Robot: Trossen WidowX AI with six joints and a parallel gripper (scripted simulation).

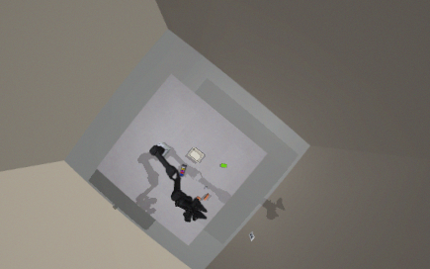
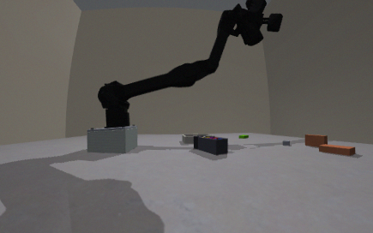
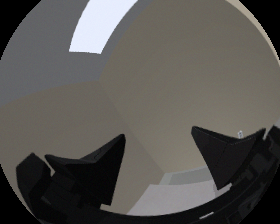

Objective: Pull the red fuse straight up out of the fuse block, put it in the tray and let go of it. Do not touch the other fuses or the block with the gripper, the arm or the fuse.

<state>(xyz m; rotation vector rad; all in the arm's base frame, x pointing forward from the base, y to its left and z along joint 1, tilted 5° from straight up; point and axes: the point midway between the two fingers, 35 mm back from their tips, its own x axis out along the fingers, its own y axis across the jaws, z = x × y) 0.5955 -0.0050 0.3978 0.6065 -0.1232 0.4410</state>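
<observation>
My gripper tip is 30 cm past the red fuse, 6 cm to the left of it and 50 cm above it. Round my gripper tip: pale tray 30 cm behind, 16 cm to the left, 52 cm below.
</observation>
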